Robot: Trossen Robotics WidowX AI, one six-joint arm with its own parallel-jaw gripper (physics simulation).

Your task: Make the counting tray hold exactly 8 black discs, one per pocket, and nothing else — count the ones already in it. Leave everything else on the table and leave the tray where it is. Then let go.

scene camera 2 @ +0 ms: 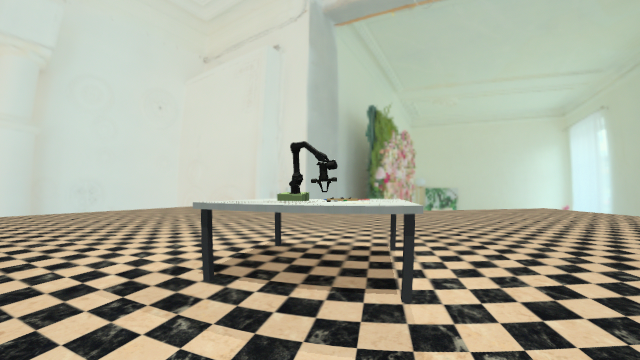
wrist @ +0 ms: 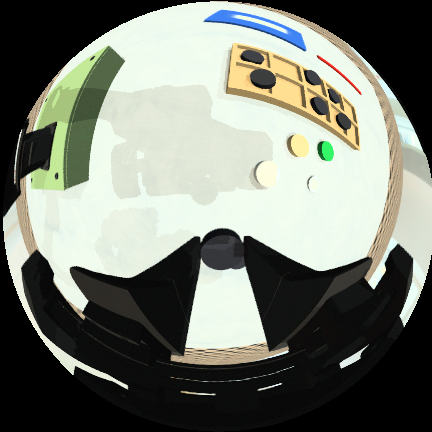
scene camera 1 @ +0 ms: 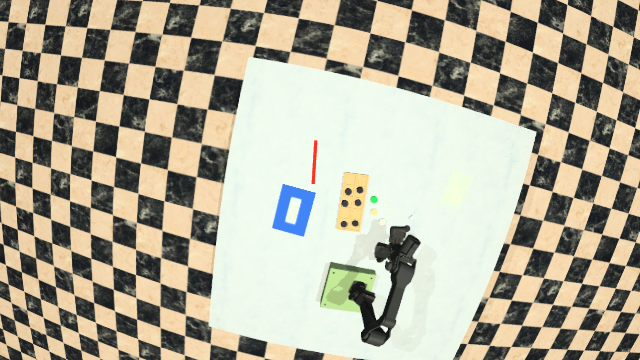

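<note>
The tan counting tray (scene camera 1: pixel 351 213) (wrist: pixel 270 101) lies flat. It holds black discs in three rows of two: one row at the end nearer the robot base, then a row of two empty pockets, then two filled rows, then two empty pockets at the far end. My gripper (scene camera 2: pixel 325 191) (wrist: pixel 221 241) is shut on a black disc (wrist: pixel 218 246) and holds it above the table, beside the tray. Another black disc (wrist: pixel 240 261) partly shows behind the held one, apparently on the table below. In scene camera 1 the arm hides the fingertips.
Beside the tray lie a green disc (scene camera 1: pixel 374 199) (wrist: pixel 326 151), a yellow disc (scene camera 1: pixel 374 212) (wrist: pixel 298 145), a cream disc (scene camera 1: pixel 383 221) (wrist: pixel 266 174) and a small white disc (wrist: pixel 313 184). A blue frame (scene camera 1: pixel 281 207) and red stick (scene camera 1: pixel 314 162) lie beyond the tray. The green base (scene camera 1: pixel 332 285) carries the arm.
</note>
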